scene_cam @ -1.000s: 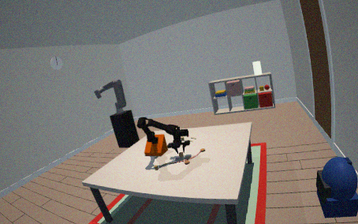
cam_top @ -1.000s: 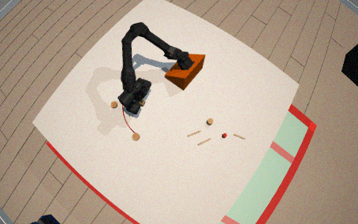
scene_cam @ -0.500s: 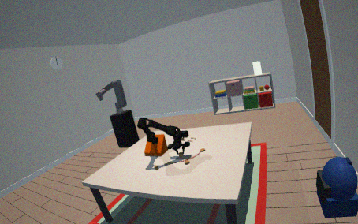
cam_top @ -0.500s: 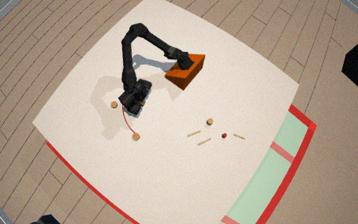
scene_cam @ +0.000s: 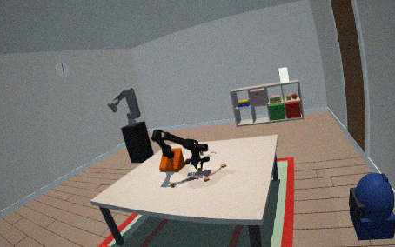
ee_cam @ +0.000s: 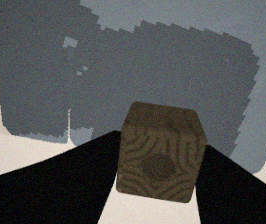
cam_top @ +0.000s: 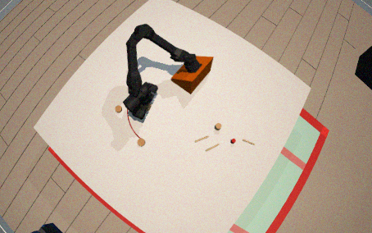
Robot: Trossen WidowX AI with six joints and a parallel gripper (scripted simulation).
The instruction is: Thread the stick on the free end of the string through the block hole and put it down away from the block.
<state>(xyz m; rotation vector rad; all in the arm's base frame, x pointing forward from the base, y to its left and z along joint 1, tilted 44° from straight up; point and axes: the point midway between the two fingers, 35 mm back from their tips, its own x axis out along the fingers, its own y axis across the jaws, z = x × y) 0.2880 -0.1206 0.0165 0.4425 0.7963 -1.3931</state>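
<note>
Right now the thin wooden stick is 13 cm to the right of my gripper tip, 4 cm behind it and 2 cm below it. The rest, counted from my gripper tip: round wooden button (17 cm ahead, 9 cm to the left, 1 cm below); wooden block (right at my gripper tip).
</note>
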